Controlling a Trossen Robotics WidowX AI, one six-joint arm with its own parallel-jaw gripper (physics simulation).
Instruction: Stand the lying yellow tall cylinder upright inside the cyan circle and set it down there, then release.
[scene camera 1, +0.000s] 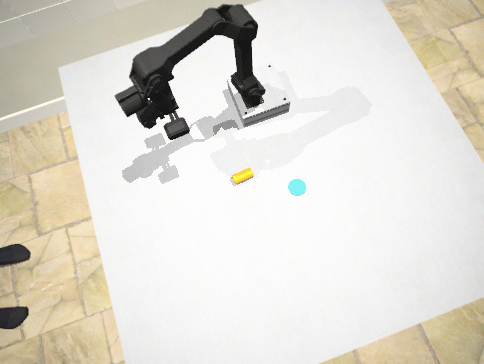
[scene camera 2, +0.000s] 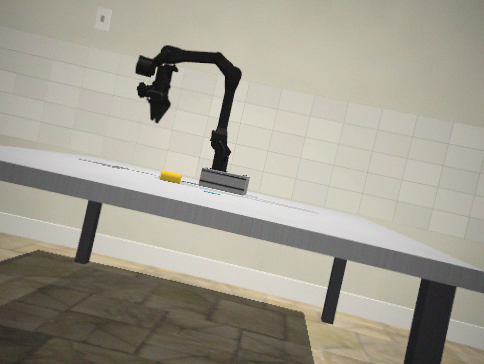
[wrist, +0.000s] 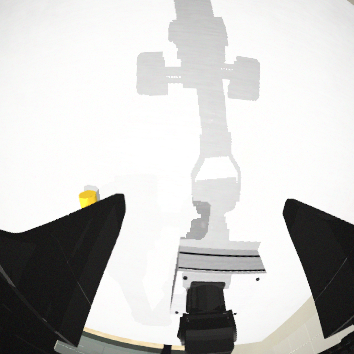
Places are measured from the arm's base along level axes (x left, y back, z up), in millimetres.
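Pixels of known places: gripper, between the fingertips: (scene camera 1: 174, 121) (scene camera 2: 154, 121) (wrist: 208, 204); arm's base, origin of its link: (scene camera 1: 252, 98) (scene camera 2: 218, 170) (wrist: 205, 290).
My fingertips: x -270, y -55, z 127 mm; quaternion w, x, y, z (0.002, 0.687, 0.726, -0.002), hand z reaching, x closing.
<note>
Ahead of a thing's pixels: the offset from my fingertips to its top centre. "spot": to the spot under its first point. Level surfaces: height alone.
The yellow cylinder @[dx +141, dy -178, dz -164 mm] (scene camera 1: 243, 176) (scene camera 2: 171, 177) (wrist: 88, 198) lies on its side on the white table; in the wrist view one finger hides part of it. The flat cyan circle @[spot: dx +297, dy -282, dz -195 mm] (scene camera 1: 297, 187) (scene camera 2: 211, 192) lies on the table to the right of the cylinder in both scene views, apart from it; it does not show in the wrist view. My gripper (scene camera 1: 162, 124) (scene camera 2: 156, 121) (wrist: 208, 204) is open and empty. It hangs high above the table, up and to the left of the cylinder in scene camera 1, with its fingers pointing down.
The arm's grey base box (scene camera 1: 267, 117) (scene camera 2: 223, 181) (wrist: 220, 260) stands on the table @[dz -196 mm] (scene camera 1: 200, 280) (scene camera 2: 280, 220), behind the cylinder and the circle. Arm shadows fall across the table. Two dark shoes (scene camera 1: 14, 254) show beside the table's left edge. A wall stands behind the table.
</note>
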